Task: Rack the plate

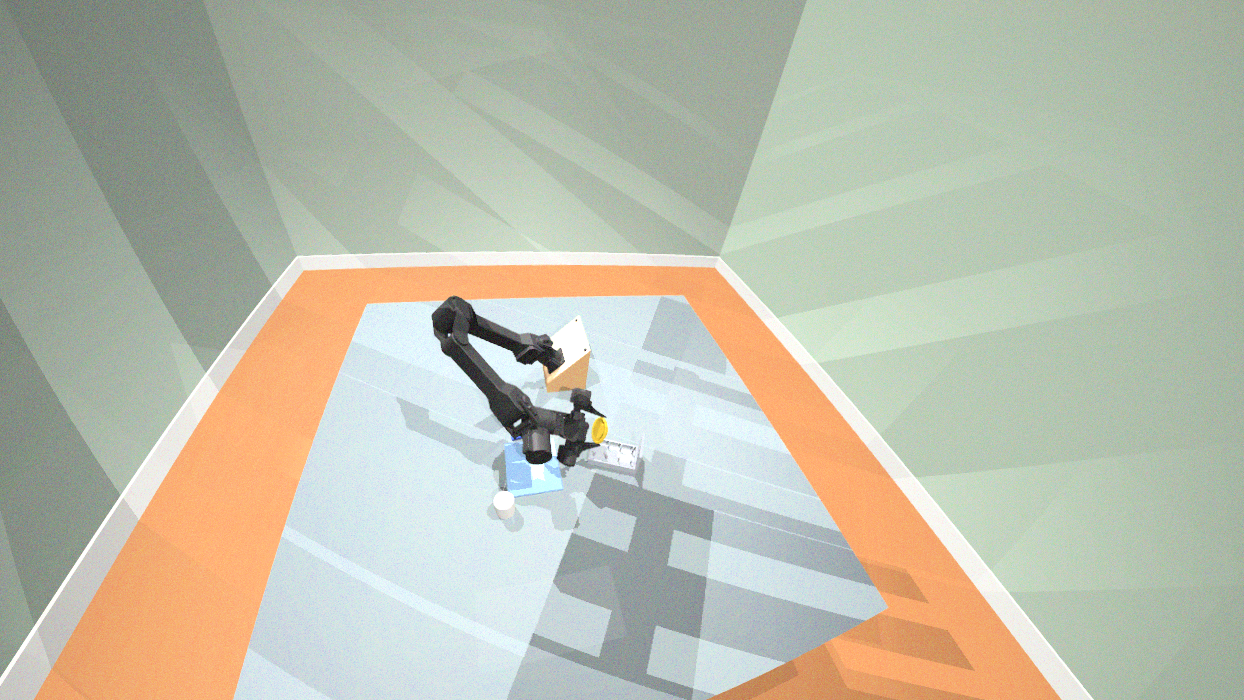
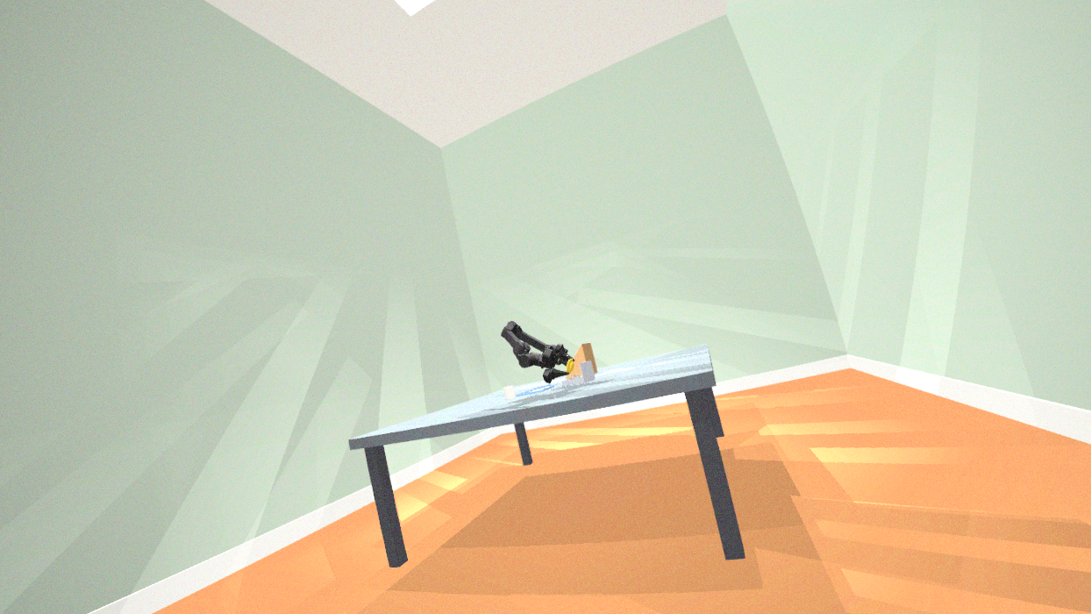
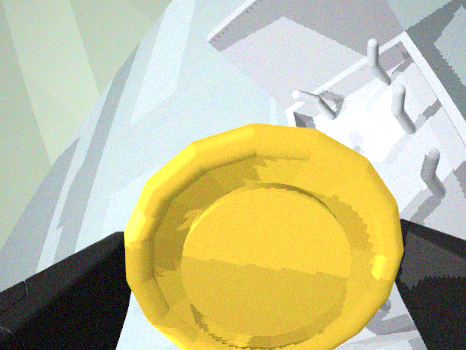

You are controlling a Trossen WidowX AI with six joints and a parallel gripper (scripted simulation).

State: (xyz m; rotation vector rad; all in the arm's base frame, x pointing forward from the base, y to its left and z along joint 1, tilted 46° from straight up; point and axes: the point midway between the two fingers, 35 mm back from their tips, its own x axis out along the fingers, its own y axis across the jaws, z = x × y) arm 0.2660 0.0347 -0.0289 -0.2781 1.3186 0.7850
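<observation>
Now: the grey dish rack 4 cm ahead of my gripper tip, 3 cm to the left of it and 5 cm below it. The rest, counted from my gripper tip: yellow plate 1 cm to the right; white cup 13 cm ahead, 26 cm to the right, 4 cm below; light blue mat 3 cm ahead, 18 cm to the right, 7 cm below.
</observation>
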